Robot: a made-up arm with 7 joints. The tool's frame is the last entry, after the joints.
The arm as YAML. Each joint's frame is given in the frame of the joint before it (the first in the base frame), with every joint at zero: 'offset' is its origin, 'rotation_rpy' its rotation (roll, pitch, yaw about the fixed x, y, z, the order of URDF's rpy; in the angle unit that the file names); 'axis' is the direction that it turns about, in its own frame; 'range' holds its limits. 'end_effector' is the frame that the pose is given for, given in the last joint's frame.
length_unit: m
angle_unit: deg
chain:
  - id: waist
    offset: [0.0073, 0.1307, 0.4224]
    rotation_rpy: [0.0, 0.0, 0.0]
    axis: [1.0, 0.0, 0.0]
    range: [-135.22, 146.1]
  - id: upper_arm
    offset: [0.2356, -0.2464, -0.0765]
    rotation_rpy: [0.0, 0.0, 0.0]
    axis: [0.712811, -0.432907, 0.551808]
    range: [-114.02, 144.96]
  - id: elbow
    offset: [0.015, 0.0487, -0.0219]
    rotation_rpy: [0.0, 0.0, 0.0]
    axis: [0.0, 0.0, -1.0]
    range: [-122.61, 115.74]
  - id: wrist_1
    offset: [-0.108, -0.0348, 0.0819]
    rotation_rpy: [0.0, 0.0, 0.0]
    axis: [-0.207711, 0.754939, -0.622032]
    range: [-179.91, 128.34]
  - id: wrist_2
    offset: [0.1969, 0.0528, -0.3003]
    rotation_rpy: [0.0, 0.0, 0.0]
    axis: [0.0, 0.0, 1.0]
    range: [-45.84, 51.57]
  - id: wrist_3
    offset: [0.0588, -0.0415, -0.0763]
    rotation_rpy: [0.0, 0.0, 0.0]
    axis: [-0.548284, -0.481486, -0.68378]
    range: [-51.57, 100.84]
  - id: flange
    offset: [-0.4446, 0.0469, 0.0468]
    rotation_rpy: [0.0, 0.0, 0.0]
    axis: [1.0, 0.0, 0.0]
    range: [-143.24, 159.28]
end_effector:
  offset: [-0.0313, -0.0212, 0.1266]
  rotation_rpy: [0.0, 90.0, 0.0]
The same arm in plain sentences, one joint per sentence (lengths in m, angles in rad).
The arm has seven revolute joints in a row. What follows holds with every joint at zero, and every direction is one of the base frame's.
The first joint lies 0.0073 m along +x and 0.1307 m along +y and 0.4224 m along +z from the base frame's origin and rotates about +x, from -2.36 to 2.5499 rad.
The second joint lies 0.2356 m along +x and 0.2464 m along -y and 0.0765 m along -z from the first joint and rotates about the direction (0.712811, -0.432907, 0.551808), from -1.99 to 2.53 rad.
The third joint lies 0.015 m along +x and 0.0487 m along +y and 0.0219 m along -z from the second joint and rotates about -z, from -2.1399 to 2.02 rad.
The fourth joint lies 0.108 m along -x and 0.0348 m along -y and 0.0819 m along +z from the third joint and rotates about the direction (-0.207711, 0.754939, -0.622032), from -3.14 to 2.24 rad.
The fifth joint lies 0.1969 m along +x and 0.0528 m along +y and 0.3003 m along -z from the fourth joint and rotates about +z, from -0.8001 to 0.9001 rad.
The sixth joint lies 0.0588 m along +x and 0.0415 m along -y and 0.0763 m along -z from the fifth joint and rotates about the direction (-0.548284, -0.481486, -0.68378), from -0.9001 to 1.76 rad.
The seventh joint lies 0.4446 m along -x and 0.0469 m along +y and 0.0468 m along +z from the sixth joint and rotates about +x, from -2.5 to 2.78 rad.
The tool frame, which is the frame that the pose is given for, lies 0.0313 m along -x and 0.0212 m along -y and 0.1266 m along +z from the seventh joint; its axes are the base frame's turned by roll 0, pitch 1.5708 and yaw 0 rad (as in URDF: about the fixed x, then y, then z).

